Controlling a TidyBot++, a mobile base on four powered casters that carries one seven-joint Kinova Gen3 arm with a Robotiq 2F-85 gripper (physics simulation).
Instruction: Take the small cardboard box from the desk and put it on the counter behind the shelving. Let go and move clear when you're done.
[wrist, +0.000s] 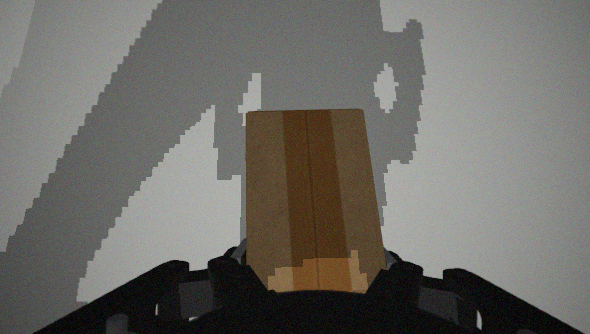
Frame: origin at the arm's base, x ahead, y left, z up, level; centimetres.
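Seen in the pictures: gripper, fingertip midpoint: (310, 257).
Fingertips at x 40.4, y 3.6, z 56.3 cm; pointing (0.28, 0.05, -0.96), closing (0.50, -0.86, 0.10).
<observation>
A point is followed by its place in that frame.
The small cardboard box (315, 185) {z 60.5, x 43.2, y 5.5 cm}, brown with a darker tape strip down its middle, shows at the centre of the wrist view. My gripper (310, 257) {z 56.3, x 40.4, y 3.6 cm} is shut on the box, with a black finger against each side of its near end. The box's far end points up the view. The fingertips are partly hidden beside the box, and its underside is hidden. The counter and the shelving do not show in this view.
A plain light grey surface (500, 150) {z 55.3, x 53.4, y -4.3 cm} lies behind and around the box. A dark shadow of the arm and gripper falls across it, from the lower left to the top and right of the box.
</observation>
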